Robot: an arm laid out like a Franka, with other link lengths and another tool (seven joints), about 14 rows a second.
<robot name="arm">
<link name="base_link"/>
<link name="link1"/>
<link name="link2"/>
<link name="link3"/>
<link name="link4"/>
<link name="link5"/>
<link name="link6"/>
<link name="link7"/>
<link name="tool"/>
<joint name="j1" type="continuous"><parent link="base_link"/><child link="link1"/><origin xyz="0 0 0.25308" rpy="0 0 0"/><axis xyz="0 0 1"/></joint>
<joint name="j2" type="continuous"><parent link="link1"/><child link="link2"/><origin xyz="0 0 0" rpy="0 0 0"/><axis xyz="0 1 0"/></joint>
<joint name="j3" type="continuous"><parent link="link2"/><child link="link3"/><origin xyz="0 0 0.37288" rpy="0 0 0"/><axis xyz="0 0 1"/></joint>
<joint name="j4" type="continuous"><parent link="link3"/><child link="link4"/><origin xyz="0.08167 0 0" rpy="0 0 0"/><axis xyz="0 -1 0"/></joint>
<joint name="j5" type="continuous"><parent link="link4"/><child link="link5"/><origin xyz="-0.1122 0 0.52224" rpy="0 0 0"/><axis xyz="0 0 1"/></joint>
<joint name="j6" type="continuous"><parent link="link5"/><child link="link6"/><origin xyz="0 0 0" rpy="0 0 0"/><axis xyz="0 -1 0"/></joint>
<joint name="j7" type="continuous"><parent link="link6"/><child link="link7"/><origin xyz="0.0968 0 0" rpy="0 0 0"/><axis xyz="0 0 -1"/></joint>
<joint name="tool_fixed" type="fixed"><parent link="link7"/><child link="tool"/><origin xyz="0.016 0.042 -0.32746" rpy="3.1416 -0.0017 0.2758"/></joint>
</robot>
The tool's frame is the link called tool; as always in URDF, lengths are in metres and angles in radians. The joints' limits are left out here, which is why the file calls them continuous.
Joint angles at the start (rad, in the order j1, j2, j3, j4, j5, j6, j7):
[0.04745, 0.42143, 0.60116, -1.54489, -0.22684, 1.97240, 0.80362]
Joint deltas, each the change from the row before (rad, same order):
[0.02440, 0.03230, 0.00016, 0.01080, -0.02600, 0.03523, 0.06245]
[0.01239, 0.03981, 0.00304, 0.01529, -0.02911, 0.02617, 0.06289]
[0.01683, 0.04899, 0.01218, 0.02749, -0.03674, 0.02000, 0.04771]
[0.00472, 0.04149, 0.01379, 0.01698, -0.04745, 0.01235, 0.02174]
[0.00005, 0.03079, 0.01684, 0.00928, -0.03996, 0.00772, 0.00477]
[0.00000, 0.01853, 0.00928, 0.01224, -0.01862, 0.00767, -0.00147]
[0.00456, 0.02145, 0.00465, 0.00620, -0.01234, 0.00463, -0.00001]
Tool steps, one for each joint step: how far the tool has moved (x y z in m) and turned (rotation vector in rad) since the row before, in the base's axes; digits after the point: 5 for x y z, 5 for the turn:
[0.00476, 0.02000, -0.01250, 0.01171, -0.01481, -0.03241]
[0.00821, 0.01122, -0.01669, 0.00829, -0.00506, -0.04187]
[0.00428, 0.01996, -0.01542, 0.00943, -0.00591, -0.01513]
[0.00458, 0.00856, -0.01761, -0.00824, -0.00881, 0.00650]
[0.00043, 0.00756, -0.01373, -0.00843, -0.00689, 0.02089]
[0.00332, 0.00591, -0.00347, 0.00402, -0.00793, 0.01173]
[-0.00205, 0.00602, -0.01171, -0.00035, 0.00557, 0.01073]

